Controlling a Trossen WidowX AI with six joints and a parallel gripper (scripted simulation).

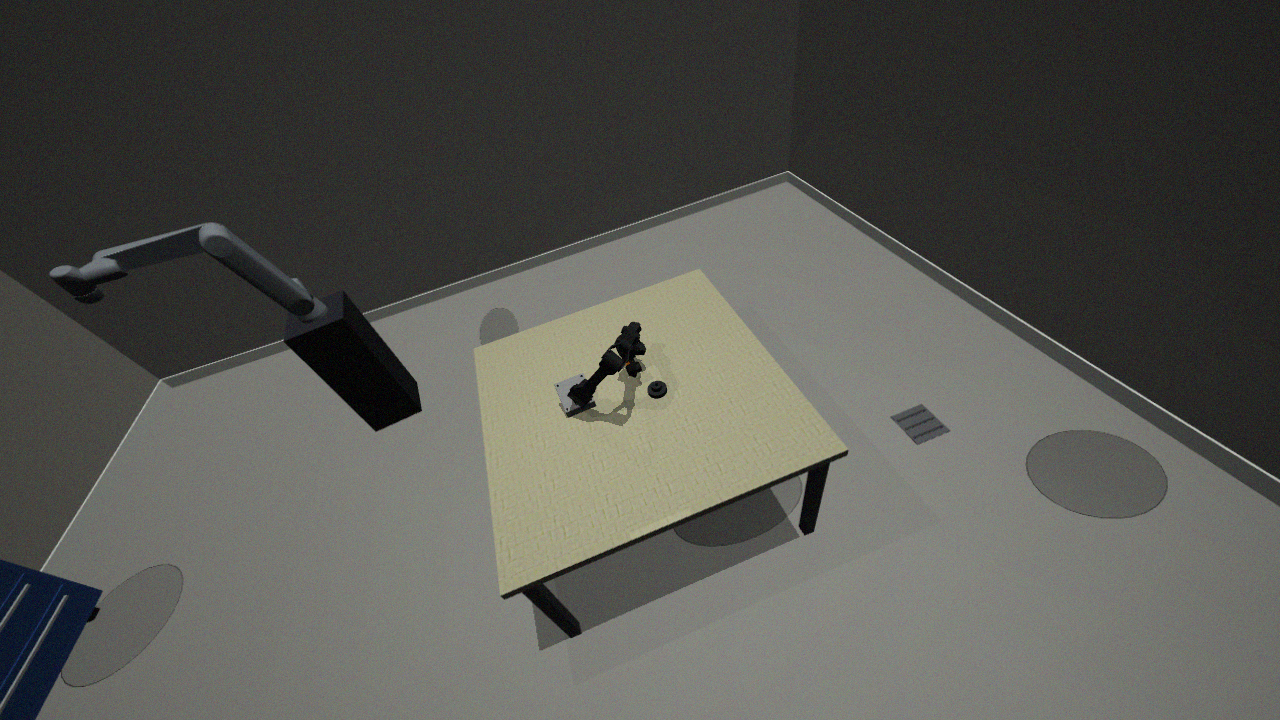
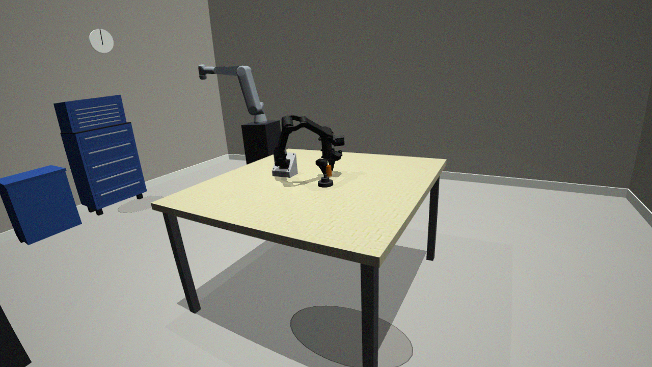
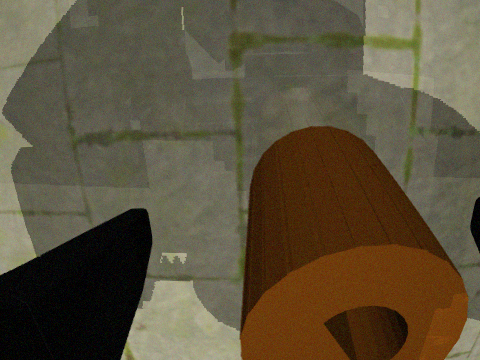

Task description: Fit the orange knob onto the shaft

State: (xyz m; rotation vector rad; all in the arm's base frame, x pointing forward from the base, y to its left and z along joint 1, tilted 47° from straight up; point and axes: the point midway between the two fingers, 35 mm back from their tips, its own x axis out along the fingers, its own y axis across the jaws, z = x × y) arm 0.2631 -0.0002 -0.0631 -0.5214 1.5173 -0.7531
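The orange knob lies 1 cm above my gripper tip. Round my gripper tip: dark round pedestal 16 cm to the right, 5 cm ahead, 1 cm above.
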